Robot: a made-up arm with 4 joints. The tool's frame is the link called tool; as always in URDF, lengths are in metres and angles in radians. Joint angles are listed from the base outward.
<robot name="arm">
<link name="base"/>
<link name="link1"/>
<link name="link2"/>
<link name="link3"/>
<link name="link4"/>
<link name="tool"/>
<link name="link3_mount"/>
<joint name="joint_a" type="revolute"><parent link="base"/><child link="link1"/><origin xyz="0 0 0.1"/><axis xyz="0 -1 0"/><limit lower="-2.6" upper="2.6"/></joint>
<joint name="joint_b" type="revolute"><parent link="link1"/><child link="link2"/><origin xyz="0.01 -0.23 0.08"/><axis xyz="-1 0 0"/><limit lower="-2.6" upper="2.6"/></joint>
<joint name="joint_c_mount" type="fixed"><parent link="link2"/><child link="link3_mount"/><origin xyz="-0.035 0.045 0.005"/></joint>
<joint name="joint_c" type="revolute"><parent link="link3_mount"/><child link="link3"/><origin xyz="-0.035 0.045 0.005"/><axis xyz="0 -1 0"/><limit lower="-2.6" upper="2.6"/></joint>
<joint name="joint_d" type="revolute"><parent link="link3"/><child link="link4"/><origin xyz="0.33 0.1 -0.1"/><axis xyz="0 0 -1"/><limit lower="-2.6" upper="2.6"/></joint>
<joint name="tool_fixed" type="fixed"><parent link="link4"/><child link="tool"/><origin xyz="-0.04 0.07 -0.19"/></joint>
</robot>
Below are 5 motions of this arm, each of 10 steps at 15 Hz.
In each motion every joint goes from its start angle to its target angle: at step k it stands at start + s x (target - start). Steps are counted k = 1, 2, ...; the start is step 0. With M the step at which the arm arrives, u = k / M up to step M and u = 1 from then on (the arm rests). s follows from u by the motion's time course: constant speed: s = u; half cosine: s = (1 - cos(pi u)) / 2; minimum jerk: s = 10 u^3 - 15 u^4 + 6 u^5.
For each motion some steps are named. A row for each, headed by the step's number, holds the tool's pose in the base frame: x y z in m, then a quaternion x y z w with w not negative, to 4 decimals.
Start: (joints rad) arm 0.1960 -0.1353 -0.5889 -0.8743
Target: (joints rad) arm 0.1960 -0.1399 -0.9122 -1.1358
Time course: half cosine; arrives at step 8
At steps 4, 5, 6, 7, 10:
4: -0.0229 0.0130 -0.1718 0.1852 0.2099 0.4896 0.8258
5: -0.0463 0.0090 -0.1750 0.2047 0.2310 0.5074 0.8045
6: -0.0662 0.0056 -0.1768 0.2220 0.2481 0.5216 0.7856
7: -0.0795 0.0032 -0.1774 0.2339 0.2590 0.5305 0.7725
10: -0.0841 0.0023 -0.1775 0.2382 0.2628 0.5335 0.7678

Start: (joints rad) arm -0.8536 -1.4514 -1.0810 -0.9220
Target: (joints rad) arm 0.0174 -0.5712 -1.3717 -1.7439
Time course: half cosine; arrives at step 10
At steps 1, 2, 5, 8, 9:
1: 0.0335 0.1404 0.4022 0.8602 0.2562 0.2710 0.3479
2: -0.0096 0.1448 0.3893 0.8465 0.2506 0.3127 0.3504
5: -0.2064 0.1350 0.2456 0.7463 0.2285 0.5178 0.3503
8: -0.2878 0.0743 0.0384 0.6276 0.2217 0.6627 0.3433
9: -0.2896 0.0595 0.0016 0.6067 0.2212 0.6822 0.3430

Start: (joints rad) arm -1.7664 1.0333 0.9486 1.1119
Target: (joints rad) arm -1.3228 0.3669 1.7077 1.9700
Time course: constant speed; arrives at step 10
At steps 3, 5, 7, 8, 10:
3: 0.0517 0.1253 -0.2618 -0.1828 0.1182 -0.2541 0.9424
5: 0.1891 0.1584 -0.2125 -0.1036 0.0408 -0.4065 0.9068
7: 0.3170 0.1631 -0.1307 -0.0101 -0.0293 -0.5430 0.8392
8: 0.3732 0.1551 -0.0791 0.0413 -0.0603 -0.6031 0.7943
10: 0.4626 0.1199 0.0404 0.1511 -0.1124 -0.7035 0.6853

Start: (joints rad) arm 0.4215 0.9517 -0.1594 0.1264
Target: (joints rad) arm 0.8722 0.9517 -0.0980 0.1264
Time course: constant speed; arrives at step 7
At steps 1, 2, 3, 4, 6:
1: 0.3204 -0.3384 -0.0950 -0.4249 -0.1755 -0.1984 0.8656
2: 0.3340 -0.3366 -0.0713 -0.4187 -0.2071 -0.2100 0.8589
3: 0.3460 -0.3348 -0.0468 -0.4122 -0.2385 -0.2215 0.8510
4: 0.3561 -0.3329 -0.0214 -0.4054 -0.2695 -0.2327 0.8419
6: 0.3707 -0.3292 0.0313 -0.3909 -0.3306 -0.2546 0.8204

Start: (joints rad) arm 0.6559 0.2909 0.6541 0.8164
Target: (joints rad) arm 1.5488 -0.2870 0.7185 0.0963
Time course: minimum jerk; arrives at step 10
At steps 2, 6, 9, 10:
2: 0.2955 0.0278 0.3616 0.1175 -0.6278 -0.2936 0.7112
6: 0.0172 0.0387 0.4797 0.1833 -0.8114 -0.0754 0.5499
9: -0.1305 0.0269 0.4588 0.1745 -0.8875 0.0345 0.4251
10: -0.1344 0.0264 0.4575 0.1739 -0.8893 0.0374 0.4213

